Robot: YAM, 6 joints.
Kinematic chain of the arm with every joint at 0, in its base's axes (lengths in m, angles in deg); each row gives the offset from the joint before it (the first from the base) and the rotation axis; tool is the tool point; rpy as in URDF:
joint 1: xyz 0 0 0.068 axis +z
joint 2: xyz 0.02 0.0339 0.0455 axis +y
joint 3: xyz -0.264 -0.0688 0 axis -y
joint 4: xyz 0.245 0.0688 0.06 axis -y
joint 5: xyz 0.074 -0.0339 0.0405 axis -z
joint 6: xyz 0.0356 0 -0.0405 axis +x
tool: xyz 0 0 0 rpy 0 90 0
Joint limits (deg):
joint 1: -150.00..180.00
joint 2: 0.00..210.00
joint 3: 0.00..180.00
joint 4: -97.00..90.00
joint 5: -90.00..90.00
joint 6: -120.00..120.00
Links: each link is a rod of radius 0.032 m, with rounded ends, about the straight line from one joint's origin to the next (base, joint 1, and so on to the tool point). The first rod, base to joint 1, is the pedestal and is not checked.
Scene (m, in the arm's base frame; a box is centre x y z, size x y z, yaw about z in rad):
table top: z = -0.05
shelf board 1: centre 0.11 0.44 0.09 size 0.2 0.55 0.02 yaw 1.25
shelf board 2: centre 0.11 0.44 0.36 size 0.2 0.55 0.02 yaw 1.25
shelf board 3: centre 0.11 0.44 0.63 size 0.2 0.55 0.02 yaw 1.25
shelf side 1: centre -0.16 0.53 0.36 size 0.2 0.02 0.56 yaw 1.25
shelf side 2: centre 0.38 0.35 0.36 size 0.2 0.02 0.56 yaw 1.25
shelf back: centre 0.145 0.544 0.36 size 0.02 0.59 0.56 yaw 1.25
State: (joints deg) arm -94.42 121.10 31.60 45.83 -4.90 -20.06
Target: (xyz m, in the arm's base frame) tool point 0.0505 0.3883 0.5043
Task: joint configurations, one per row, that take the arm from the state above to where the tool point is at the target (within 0.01 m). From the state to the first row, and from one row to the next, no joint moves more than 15 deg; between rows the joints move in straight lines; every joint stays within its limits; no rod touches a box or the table.
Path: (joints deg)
1: -94.79 106.79 43.27 47.60 -4.83 -20.06
2: -95.16 92.49 54.93 49.36 -4.77 -20.06
3: -95.53 78.18 66.60 51.13 -4.70 -20.06
4: -95.90 63.88 78.26 52.89 -4.64 -20.06
5: -96.27 49.57 89.93 54.66 -4.57 -20.06
6: -96.64 35.27 101.59 56.42 -4.51 -20.06
7: -97.01 20.96 113.26 58.19 -4.44 -20.06

